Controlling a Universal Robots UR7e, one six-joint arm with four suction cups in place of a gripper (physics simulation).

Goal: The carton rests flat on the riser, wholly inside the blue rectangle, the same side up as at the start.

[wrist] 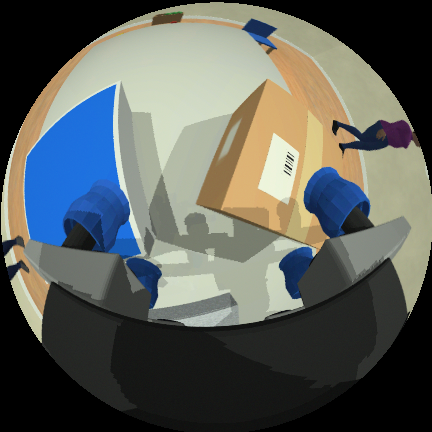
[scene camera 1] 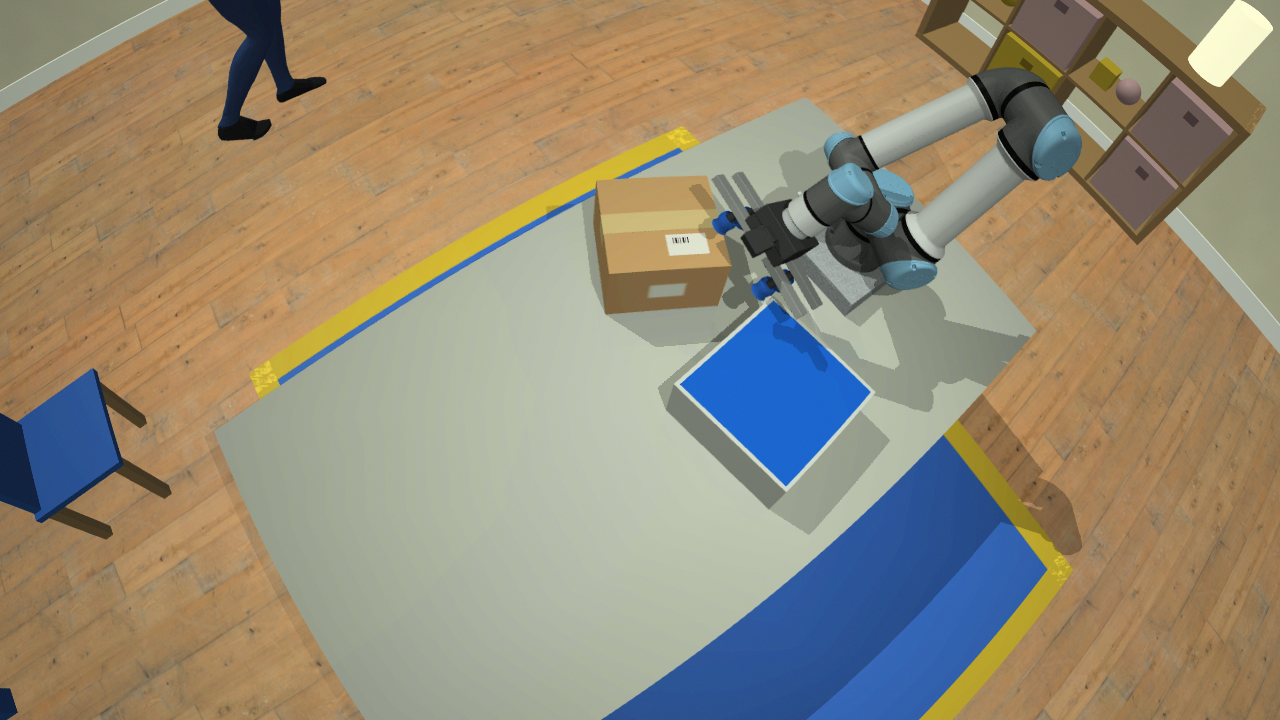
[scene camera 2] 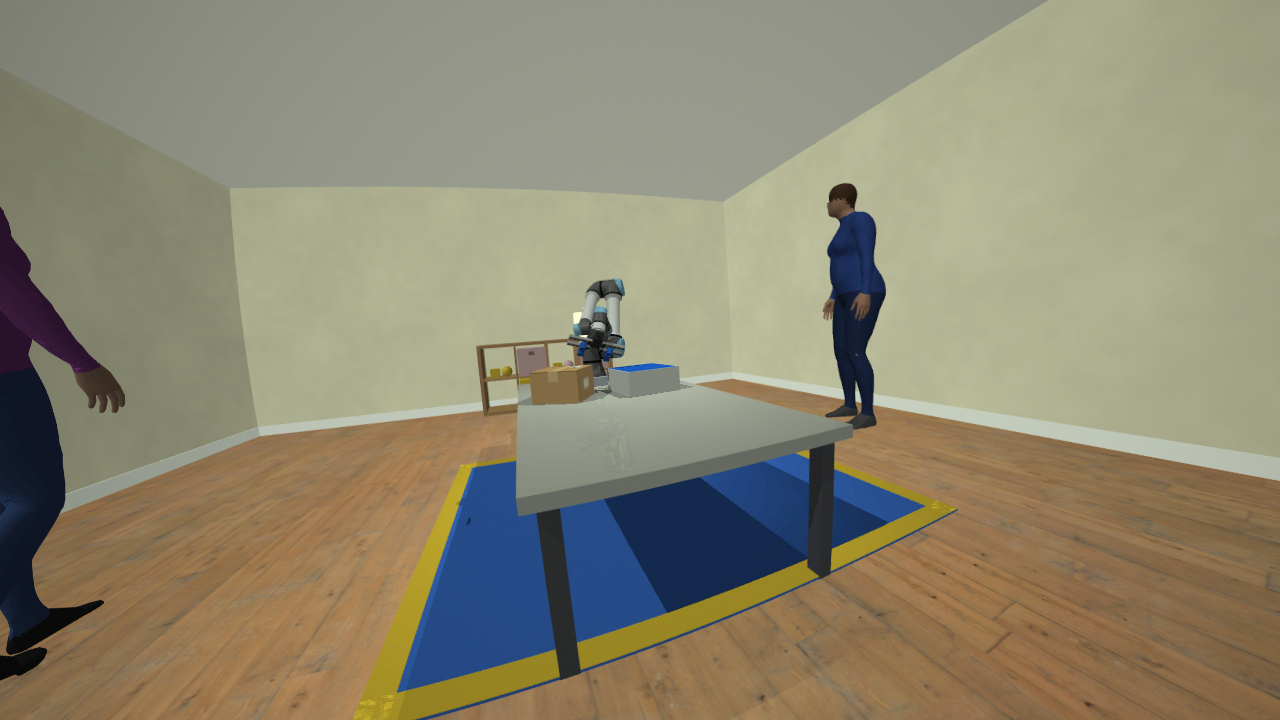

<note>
The suction head (scene camera 1: 760,290) holds nothing. The cup is 23 cm from the middle of a brown carton (scene camera 1: 657,249). A riser (scene camera 1: 766,402) rests on the table.
The brown carton is seen too in the wrist view (wrist: 271,146) and in scene camera 2 (scene camera 2: 561,384). The riser shows as well in the wrist view (wrist: 92,140) and in scene camera 2 (scene camera 2: 631,381). The suction head shows as well in the wrist view (wrist: 101,211).
</note>
